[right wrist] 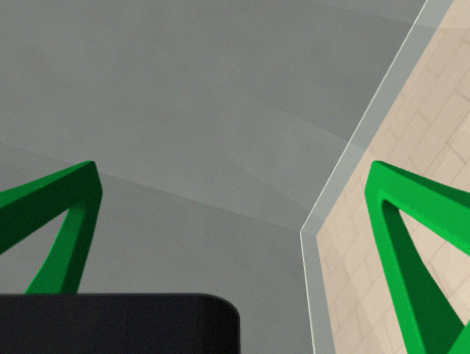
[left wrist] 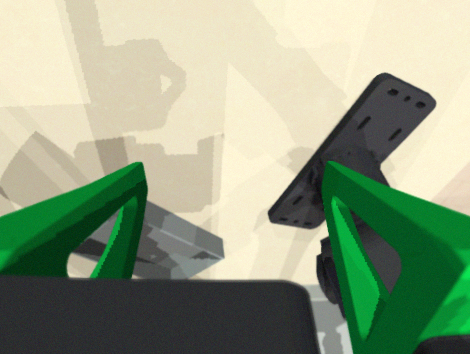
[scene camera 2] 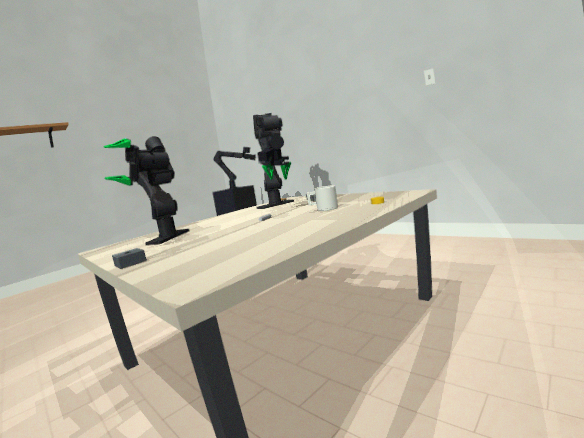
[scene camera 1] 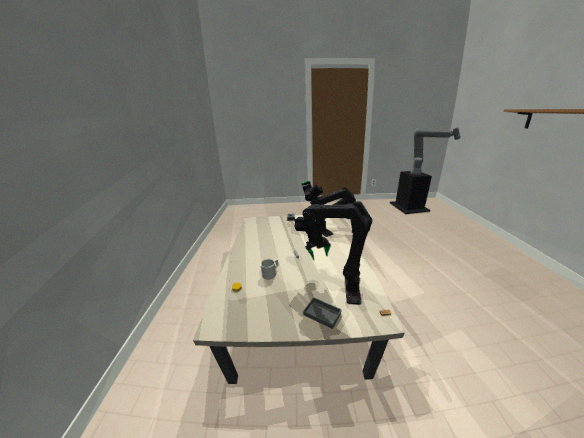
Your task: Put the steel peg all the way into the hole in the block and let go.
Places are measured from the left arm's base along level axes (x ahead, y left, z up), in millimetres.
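Pixels of known places: left gripper, fingertip midpoint: (left wrist: 234, 175) (scene camera 2: 278, 179) (scene camera 1: 320, 258); right gripper, fingertip midpoint: (right wrist: 233, 176) (scene camera 2: 104, 162) (scene camera 1: 308, 186); left arm's base at its link origin: (left wrist: 339, 163) (scene camera 2: 275, 205) (scene camera 1: 352, 289); right arm's base at its link origin: (scene camera 2: 168, 237) (scene camera 1: 321, 230).
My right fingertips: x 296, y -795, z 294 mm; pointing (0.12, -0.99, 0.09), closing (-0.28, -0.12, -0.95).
Ahead of a thing's pixels: the offset from my right fingertips to its top centre. "spot": to the spot under its first point. Level surfaces: height alone.
The small grey steel peg @[dx +33, dy +520, dz -277 mm] (scene camera 1: 296, 254) (scene camera 2: 265, 217) lies on its side on the table. The dark grey block @[dx +151, dy -4, dz -262 mm] (scene camera 1: 291, 217) (scene camera 2: 129, 258) sits near the table's far end in scene camera 1 and at the left corner in scene camera 2; a dark hole shows in its top. My left gripper (scene camera 1: 320, 256) (scene camera 2: 278, 178) (left wrist: 234, 175) is open and empty, pointing down above the table, apart from the peg. My right gripper (scene camera 1: 305, 183) (scene camera 2: 105, 162) (right wrist: 233, 176) is open and empty, held high and level, above the block's height. Peg and block do not show in the wrist views.
A grey mug @[spot: dx +146, dy +762, dz -228 mm] (scene camera 1: 269, 270) (scene camera 2: 327, 198) stands on the table @[dz -293 mm] (scene camera 1: 250, 320) (scene camera 2: 240, 260) with a yellow disc @[dx +310, dy +854, dz -274 mm] (scene camera 1: 236, 286) (scene camera 2: 377, 200) beyond it. A dark tray @[dx -146, dy +965, dz -265 mm] (scene camera 1: 318, 321) (left wrist: 200, 235) and a small orange-brown piece @[dx -436, dy +940, dz -286 mm] (scene camera 1: 385, 312) lie near the left arm's base (scene camera 1: 353, 296) (left wrist: 380, 115).
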